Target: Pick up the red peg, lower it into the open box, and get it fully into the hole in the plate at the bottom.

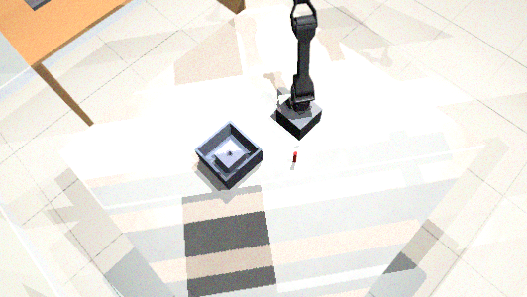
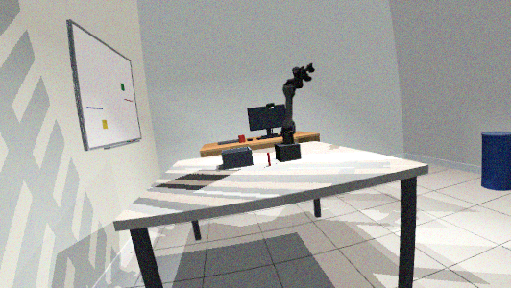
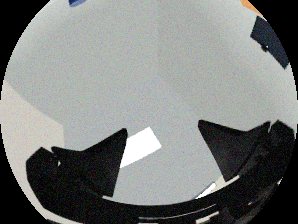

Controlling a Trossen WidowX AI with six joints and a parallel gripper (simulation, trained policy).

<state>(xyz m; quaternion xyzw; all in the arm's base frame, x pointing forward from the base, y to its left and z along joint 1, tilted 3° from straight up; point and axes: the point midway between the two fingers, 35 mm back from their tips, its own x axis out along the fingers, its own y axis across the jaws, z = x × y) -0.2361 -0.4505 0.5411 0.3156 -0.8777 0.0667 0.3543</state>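
My gripper tip is 64 cm above the red peg, 59 cm to the right of it and 41 cm short of it. From my gripper tip the other things lie so: pale plate 63 cm below, 62 cm ahead, 44 cm to the left; then grey-blue box 65 cm below, 62 cm ahead, 44 cm to the left.
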